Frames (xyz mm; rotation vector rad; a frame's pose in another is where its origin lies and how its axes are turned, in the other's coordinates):
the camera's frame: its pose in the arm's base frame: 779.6 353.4 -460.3 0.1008 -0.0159 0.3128
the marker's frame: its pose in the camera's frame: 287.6 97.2 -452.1 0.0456 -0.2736 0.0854
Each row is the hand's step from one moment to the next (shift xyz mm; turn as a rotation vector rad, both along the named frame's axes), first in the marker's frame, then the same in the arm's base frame.
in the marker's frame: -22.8 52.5 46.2 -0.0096 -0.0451 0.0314
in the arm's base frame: -51.8 29.3 43.2 0.0017 -0.0517 0.0210
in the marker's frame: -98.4 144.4 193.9 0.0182 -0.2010 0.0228
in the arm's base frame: -190.2 52.9 170.8 0.0897 -0.1822 0.0017
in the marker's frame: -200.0 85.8 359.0 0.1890 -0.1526 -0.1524
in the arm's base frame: -296.6 -73.6 287.8 0.2640 -0.0392 -0.1048
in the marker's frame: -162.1 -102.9 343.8 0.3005 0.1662 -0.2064
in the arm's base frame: -185.3 -229.1 261.3 0.2508 0.3018 -0.0811
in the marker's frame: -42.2 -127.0 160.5 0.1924 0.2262 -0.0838
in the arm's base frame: -25.7 -167.5 122.3 0.1021 0.2911 0.0088
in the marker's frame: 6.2 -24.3 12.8 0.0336 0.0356 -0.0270
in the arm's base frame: 12.0 -23.0 10.9 0.0223 0.0502 -0.0106
